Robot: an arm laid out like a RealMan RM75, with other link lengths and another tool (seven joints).
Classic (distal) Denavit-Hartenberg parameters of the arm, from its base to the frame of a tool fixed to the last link. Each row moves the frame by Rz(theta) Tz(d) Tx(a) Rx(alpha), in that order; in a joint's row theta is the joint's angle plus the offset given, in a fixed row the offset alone. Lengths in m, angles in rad.
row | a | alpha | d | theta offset
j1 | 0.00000 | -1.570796 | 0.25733 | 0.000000
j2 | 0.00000 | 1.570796 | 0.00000 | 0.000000
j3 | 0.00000 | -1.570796 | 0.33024 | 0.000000
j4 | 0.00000 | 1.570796 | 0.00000 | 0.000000
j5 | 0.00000 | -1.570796 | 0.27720 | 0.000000
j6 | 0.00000 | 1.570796 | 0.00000 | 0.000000
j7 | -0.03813 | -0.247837 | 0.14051 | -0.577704
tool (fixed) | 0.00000 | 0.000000 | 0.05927 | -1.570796
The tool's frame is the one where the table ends.
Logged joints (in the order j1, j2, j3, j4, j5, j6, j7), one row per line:
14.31 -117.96 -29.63 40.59 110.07 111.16 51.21
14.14 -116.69 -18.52 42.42 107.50 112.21 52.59
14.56 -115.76 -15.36 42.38 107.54 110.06 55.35
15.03 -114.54 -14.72 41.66 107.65 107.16 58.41
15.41 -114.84 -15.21 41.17 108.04 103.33 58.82
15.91 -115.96 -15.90 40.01 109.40 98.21 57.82
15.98 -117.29 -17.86 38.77 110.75 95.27 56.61
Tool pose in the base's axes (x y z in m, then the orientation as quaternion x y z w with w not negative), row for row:
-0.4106 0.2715 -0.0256 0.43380 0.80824 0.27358 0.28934
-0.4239 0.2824 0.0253 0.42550 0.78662 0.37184 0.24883
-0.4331 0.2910 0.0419 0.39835 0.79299 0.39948 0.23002
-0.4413 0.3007 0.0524 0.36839 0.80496 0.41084 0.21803
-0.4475 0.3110 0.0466 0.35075 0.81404 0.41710 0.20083
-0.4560 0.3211 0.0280 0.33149 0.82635 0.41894 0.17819
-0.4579 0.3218 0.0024 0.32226 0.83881 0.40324 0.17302
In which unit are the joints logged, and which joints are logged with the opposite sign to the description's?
The joints are logged in degrees. Opposite sign: j1, j3, j7.
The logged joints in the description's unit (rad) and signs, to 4 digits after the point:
-0.2498 -2.0588 0.5171 0.7084 1.9211 1.9401 -0.8938
-0.2468 -2.0366 0.3232 0.7404 1.8762 1.9584 -0.9179
-0.2541 -2.0204 0.2681 0.7397 1.8769 1.9209 -0.9660
-0.2623 -1.9991 0.2569 0.7271 1.8788 1.8703 -1.0194
-0.2690 -2.0043 0.2655 0.7186 1.8857 1.8034 -1.0266
-0.2777 -2.0239 0.2775 0.6983 1.9094 1.7141 -1.0091
-0.2789 -2.0471 0.3117 0.6767 1.9330 1.6628 -0.9880

